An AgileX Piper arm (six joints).
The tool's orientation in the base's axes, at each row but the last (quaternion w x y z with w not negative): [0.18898 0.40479 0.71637 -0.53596]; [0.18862 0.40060 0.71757 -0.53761]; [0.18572 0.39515 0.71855 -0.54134]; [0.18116 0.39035 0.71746 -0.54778]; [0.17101 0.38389 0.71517 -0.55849]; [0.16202 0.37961 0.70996 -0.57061]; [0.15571 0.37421 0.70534 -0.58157]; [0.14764 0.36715 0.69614 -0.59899]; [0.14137 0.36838 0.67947 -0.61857]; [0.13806 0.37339 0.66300 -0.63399]
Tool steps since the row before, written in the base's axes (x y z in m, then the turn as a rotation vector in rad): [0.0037 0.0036 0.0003 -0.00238 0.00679 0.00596]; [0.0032 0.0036 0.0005 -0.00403 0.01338 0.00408]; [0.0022 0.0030 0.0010 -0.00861 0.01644 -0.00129]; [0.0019 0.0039 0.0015 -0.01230 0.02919 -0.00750]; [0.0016 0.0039 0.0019 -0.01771 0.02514 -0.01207]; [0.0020 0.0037 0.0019 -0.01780 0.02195 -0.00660]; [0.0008 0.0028 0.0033 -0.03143 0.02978 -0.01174]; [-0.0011 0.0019 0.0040 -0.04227 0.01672 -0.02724]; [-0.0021 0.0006 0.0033 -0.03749 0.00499 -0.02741]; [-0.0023 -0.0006 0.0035 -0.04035 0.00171 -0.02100]
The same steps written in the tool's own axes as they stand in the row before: [-0.0011 0.0031 -0.0040 -0.00021 -0.00486 -0.00797]; [-0.0010 0.0025 -0.0040 0.00457 -0.00431 -0.01313]; [-0.0010 0.0014 -0.0035 0.01225 -0.00414 -0.01337]; [-0.0008 0.0008 -0.0044 0.02346 -0.00172 -0.02250]; [-0.0009 0.0002 -0.0045 0.02858 -0.00300 -0.01629]; [-0.0013 0.0004 -0.0044 0.02389 -0.00702 -0.01491]; [-0.0017 -0.0016 -0.0037 0.03912 -0.01273 -0.01790]; [-0.0012 -0.0036 -0.0025 0.05220 -0.00911 0.00065]; [-0.0005 -0.0039 -0.0007 0.04520 -0.00532 0.01051]; [-0.0009 -0.0041 0.0007 0.04189 -0.01169 0.01342]
